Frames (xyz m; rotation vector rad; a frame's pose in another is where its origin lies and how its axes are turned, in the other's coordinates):
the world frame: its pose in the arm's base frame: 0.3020 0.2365 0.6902 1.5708 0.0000 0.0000
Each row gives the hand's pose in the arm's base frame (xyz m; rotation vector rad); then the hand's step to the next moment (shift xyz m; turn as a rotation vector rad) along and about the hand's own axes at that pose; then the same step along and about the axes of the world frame.
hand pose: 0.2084 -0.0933 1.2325 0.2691 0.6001 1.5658
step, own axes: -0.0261 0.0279 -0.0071 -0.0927 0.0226 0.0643
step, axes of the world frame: -0.0248 0.0136 0.0266 0.0230 0.0825 0.0768
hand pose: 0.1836 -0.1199 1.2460 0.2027 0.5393 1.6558
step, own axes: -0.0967 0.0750 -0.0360 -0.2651 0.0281 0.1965
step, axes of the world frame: -0.0660 0.0196 0.1074 0.1038 0.2303 0.2142
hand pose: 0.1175 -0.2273 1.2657 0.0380 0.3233 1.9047
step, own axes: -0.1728 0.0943 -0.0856 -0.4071 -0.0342 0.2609
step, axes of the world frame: -0.0411 -0.0370 0.2074 0.2228 0.2956 0.3129
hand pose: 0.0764 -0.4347 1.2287 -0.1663 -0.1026 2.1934
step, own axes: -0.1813 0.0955 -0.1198 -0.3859 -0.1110 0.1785
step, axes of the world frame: 0.0479 -0.1163 0.2013 0.2848 0.2229 0.2496
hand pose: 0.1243 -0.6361 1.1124 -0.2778 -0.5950 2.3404
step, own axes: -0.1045 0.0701 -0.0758 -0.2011 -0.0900 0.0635
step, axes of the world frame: 0.0630 -0.0968 0.0908 0.1775 0.1061 0.0991
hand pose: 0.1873 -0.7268 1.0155 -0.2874 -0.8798 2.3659
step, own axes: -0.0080 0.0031 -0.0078 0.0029 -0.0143 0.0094
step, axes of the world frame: 0.0080 -0.0080 0.0026 0.0005 0.0165 -0.0055
